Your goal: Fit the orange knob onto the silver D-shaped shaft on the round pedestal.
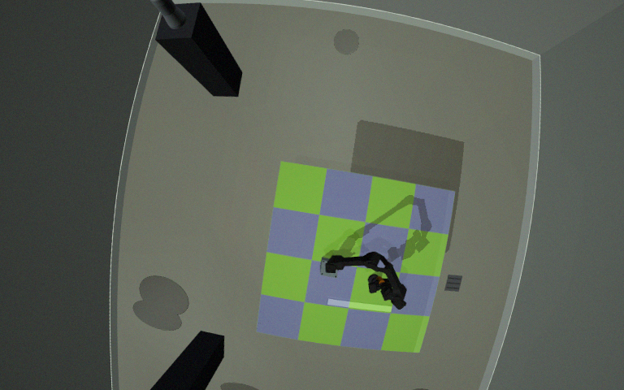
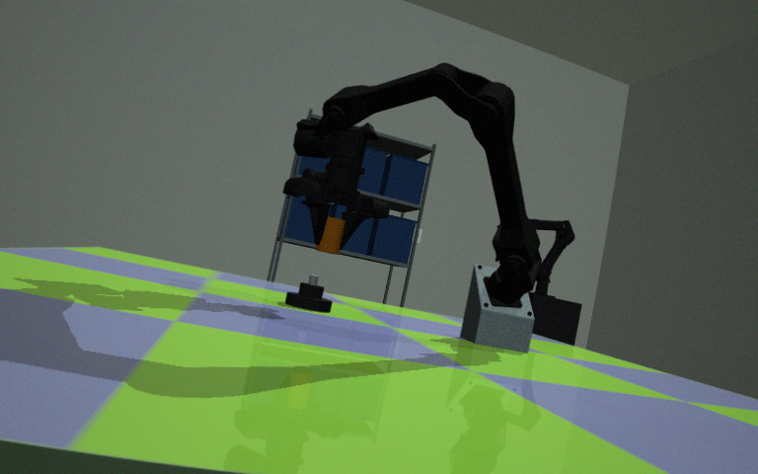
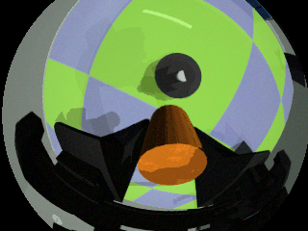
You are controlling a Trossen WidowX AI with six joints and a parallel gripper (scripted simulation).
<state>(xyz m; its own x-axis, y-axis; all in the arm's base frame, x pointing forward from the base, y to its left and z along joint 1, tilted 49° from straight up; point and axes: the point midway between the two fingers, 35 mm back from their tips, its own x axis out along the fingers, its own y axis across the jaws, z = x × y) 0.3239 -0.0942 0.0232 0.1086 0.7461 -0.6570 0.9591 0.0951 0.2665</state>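
Right now the black round pedestal is 8 cm below my gripper tip and 5 cm to the right of it. The rest, counted from my gripper tip: orange knob (3 cm above).
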